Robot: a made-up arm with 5 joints. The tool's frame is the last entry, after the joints. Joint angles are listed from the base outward. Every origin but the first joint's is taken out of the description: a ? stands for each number. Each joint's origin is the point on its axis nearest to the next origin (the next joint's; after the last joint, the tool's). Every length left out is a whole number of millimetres.
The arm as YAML. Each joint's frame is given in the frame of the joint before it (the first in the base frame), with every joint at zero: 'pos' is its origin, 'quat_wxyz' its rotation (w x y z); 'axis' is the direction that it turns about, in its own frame. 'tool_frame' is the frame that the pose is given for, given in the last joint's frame.
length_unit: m
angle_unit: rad
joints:
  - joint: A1
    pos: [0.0, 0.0, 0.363]
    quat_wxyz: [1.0, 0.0, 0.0, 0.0]
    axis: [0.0, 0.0, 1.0]
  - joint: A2
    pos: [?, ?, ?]
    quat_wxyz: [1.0, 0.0, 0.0, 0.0]
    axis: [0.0, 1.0, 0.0]
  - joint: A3
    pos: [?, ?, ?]
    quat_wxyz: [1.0, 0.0, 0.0, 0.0]
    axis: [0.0, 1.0, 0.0]
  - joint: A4
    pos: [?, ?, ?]
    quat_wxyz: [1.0, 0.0, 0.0, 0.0]
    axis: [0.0, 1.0, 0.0]
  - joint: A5
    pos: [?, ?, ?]
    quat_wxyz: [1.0, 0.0, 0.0, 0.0]
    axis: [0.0, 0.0, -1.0]
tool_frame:
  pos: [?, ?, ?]
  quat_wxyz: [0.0, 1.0, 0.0, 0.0]
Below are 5 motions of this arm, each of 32 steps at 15 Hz.
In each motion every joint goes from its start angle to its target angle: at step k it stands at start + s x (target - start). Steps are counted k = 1, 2, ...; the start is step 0. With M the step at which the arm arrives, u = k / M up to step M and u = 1 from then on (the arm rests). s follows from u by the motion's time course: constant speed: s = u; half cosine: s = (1 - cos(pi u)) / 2; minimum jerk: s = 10 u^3 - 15 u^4 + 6 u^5.
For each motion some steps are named. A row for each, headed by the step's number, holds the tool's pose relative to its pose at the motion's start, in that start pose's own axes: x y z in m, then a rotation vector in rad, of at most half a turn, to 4 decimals.
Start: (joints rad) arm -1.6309 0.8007 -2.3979 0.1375 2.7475
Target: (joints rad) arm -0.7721 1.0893 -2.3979 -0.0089 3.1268
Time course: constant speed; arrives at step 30
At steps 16, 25, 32:
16: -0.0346 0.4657 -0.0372 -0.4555 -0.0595 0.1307
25: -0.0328 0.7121 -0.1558 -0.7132 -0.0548 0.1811
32: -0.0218 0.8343 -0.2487 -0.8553 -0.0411 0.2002

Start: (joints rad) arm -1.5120 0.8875 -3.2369 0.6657 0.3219
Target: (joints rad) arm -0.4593 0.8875 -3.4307 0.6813 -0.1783
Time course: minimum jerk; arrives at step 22
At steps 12, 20, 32:
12: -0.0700 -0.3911 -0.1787 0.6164 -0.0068 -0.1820
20: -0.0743 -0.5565 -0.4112 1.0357 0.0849 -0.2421
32: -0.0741 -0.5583 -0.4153 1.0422 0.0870 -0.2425

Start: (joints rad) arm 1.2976 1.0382 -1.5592 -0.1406 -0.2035
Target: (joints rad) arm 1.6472 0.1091 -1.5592 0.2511 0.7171
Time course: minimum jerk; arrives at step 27
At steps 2, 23, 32:
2: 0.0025 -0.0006 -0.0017 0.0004 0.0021 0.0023
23: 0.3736 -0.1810 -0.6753 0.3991 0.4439 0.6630
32: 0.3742 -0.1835 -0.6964 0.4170 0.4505 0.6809

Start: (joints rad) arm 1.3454 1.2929 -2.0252 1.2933 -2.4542
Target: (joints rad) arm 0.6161 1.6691 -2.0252 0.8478 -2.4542
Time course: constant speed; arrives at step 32
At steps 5, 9, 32:
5: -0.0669 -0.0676 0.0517 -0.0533 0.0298 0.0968
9: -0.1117 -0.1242 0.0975 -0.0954 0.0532 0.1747
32: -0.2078 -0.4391 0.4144 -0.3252 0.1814 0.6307

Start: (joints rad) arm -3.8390 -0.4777 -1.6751 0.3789 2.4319
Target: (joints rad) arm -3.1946 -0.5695 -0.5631 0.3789 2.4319
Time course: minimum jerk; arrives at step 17
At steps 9, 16, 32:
9: 0.1432 0.3369 0.0634 -0.6390 0.1895 -0.0290
16: 0.2741 0.5946 -0.0639 -1.1250 0.3278 -0.2022
32: 0.2747 0.5955 -0.0647 -1.1270 0.3283 -0.2032

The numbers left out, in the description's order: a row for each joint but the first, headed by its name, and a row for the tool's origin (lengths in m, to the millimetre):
A2: 0.0 0.0 0.0
A3: 0.08 0.0 0.423
A4: 0.11 0.0 -0.485
A5: 0.08 0.0 -0.103
tool: 0.0 0.0 0.0

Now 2 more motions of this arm.
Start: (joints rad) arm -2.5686 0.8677 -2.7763 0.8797 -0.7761
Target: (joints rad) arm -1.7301 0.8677 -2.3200 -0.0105 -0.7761
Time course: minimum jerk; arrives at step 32
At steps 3, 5, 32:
3: 0.0036 -0.0042 0.0012 0.0015 0.0058 -0.0031
5: 0.0149 -0.0179 0.0047 0.0063 0.0243 -0.0127
32: 0.3136 -0.7134 -0.1488 0.2855 0.8520 -0.2697

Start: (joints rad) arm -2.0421 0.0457 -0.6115 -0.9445 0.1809
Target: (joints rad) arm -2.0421 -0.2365 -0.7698 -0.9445 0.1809
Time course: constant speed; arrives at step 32
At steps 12, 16, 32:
12: 0.0857 -0.0157 -0.0108 0.0297 0.1625 0.0000
16: 0.1143 -0.0209 -0.0176 0.0396 0.2167 0.0000
32: 0.2268 -0.0415 -0.0606 0.0793 0.4333 0.0000

